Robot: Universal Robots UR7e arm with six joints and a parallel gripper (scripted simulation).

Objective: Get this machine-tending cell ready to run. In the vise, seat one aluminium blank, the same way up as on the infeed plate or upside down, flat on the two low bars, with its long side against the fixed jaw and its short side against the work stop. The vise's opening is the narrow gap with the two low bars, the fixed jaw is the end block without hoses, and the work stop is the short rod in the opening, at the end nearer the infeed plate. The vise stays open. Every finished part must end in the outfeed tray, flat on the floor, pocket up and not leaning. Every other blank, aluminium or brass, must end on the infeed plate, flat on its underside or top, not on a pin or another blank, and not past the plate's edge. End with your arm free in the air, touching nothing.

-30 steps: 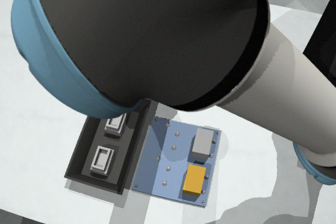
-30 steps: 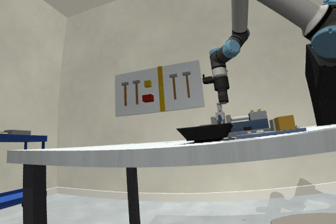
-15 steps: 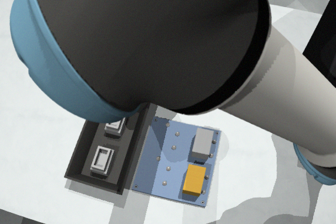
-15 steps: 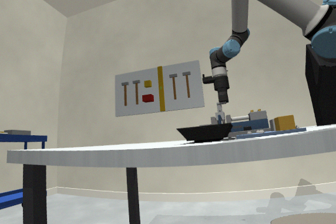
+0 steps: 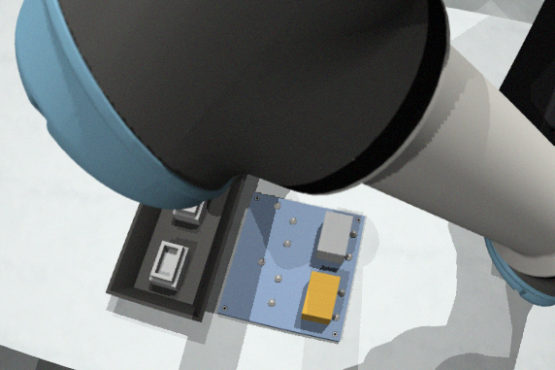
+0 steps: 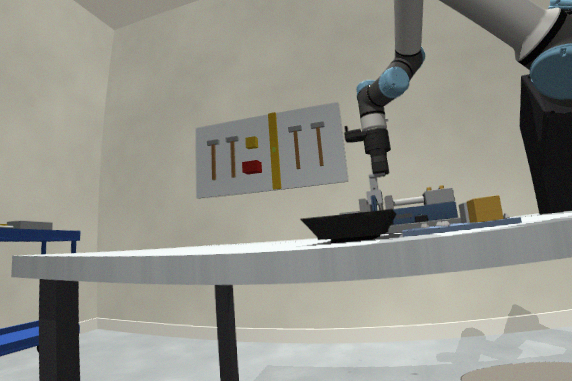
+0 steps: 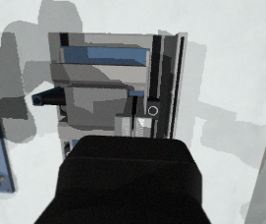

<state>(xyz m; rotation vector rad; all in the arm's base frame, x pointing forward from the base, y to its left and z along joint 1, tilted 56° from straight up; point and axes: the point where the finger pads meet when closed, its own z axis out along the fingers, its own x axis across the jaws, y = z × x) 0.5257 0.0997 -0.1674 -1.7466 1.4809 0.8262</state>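
Right now the blue base is 80 mm behind my hand, 30 mm to the left of it and 80 mm below it. Also, from my hand: brass blank (250 mm behind, 360 mm to the left, 100 mm below).
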